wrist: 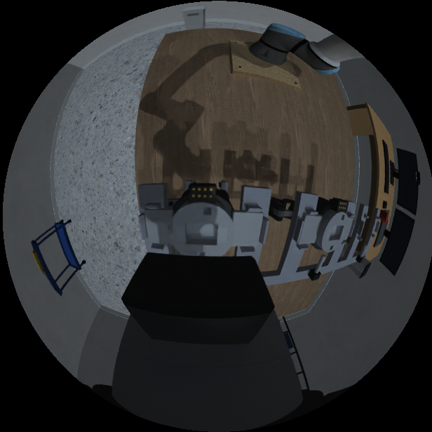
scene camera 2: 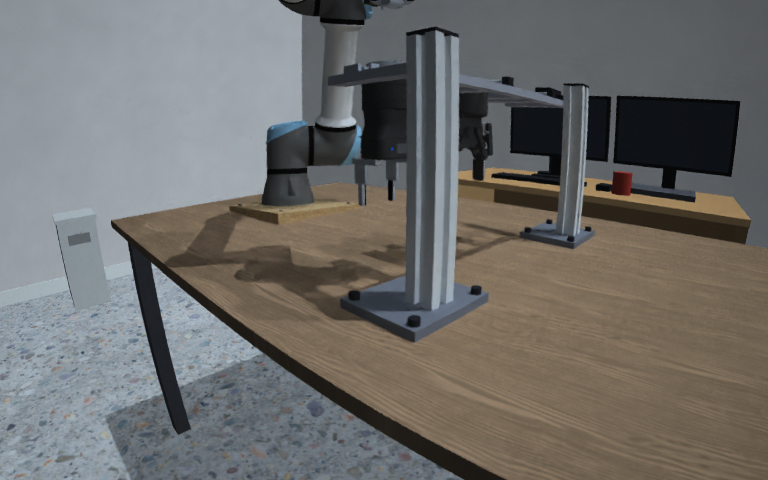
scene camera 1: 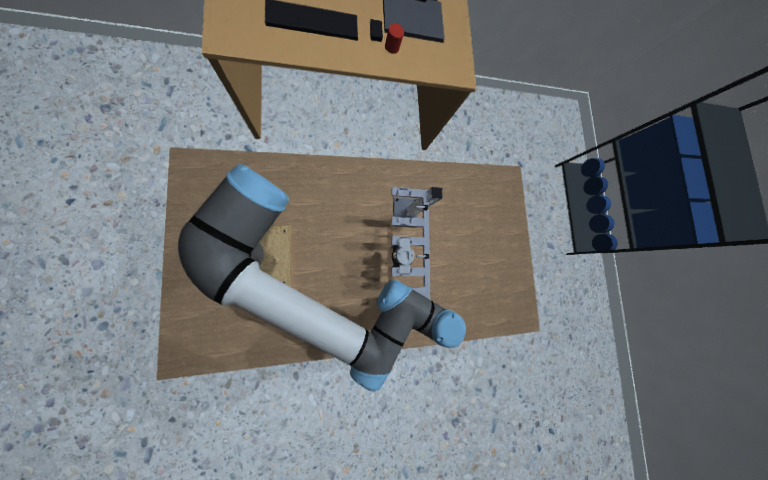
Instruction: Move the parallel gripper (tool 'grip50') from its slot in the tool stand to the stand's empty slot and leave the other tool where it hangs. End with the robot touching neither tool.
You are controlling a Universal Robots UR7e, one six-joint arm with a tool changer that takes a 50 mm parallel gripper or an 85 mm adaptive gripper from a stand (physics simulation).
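Where they show: arm's base at its link origin: (scene camera 2: 287,202).
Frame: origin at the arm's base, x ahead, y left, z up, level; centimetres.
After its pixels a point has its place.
Observation:
The parallel gripper (scene camera 2: 382,121) (wrist: 220,220) hangs in the near end slot of the tool stand (scene camera 1: 425,229) @(x 68.8, y -8.4, z 27.1 cm) (scene camera 2: 433,169) @(x 65.1, y -43.5, z 15.7 cm) (wrist: 287,272), its two fingers pointing down and apart. In scene camera 1 the arm hides it. The adaptive gripper (scene camera 1: 404,255) (scene camera 2: 475,135) (wrist: 327,240) hangs in the middle slot. The empty slot (scene camera 1: 403,221) @(x 61.3, y -3.9, z 27.1 cm) is at the end near the desk. The arm's wrist (scene camera 1: 447,328) @(x 53.3, y -32.1, z 60.1 cm) is above the near end of the stand. No gripper shows on the arm. In the wrist view, the parallel gripper's upper plate is uncovered, beyond the black wrist hardware (wrist: 200,285).
The stand rests on a wooden table (scene camera 1: 481,254) @(x 108.3, y -25.4, z -1.1 cm) (scene camera 2: 566,339) @(x 80.5, y -41.2, z -1.1 cm) (wrist: 200,100) on two posts; the far post (scene camera 2: 573,164) @(x 75.5, y 1.3, z 14.6 cm) is near the desk side. The desk (scene camera 1: 339,62) (scene camera 2: 713,206) holds a red mug (scene camera 1: 394,39) (scene camera 2: 621,183). A shelf rack stands at the right in scene camera 1.

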